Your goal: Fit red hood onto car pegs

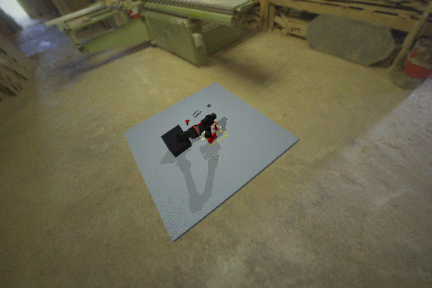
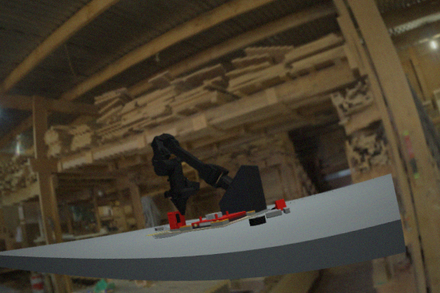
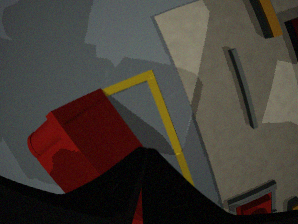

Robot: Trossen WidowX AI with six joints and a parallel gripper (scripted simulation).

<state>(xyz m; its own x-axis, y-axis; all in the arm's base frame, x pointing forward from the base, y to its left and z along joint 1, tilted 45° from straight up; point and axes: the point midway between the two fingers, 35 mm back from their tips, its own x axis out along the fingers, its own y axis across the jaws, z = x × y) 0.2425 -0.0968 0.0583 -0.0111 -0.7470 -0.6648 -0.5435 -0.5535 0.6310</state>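
The red hood lies 20 mm to the right of my gripper tip, 20 mm below it and 10 mm ahead of it. Round my gripper tip: white piece 200 mm to the right, 80 mm behind, 50 mm below; black wheel 410 mm to the left, 280 mm ahead, 40 mm below.
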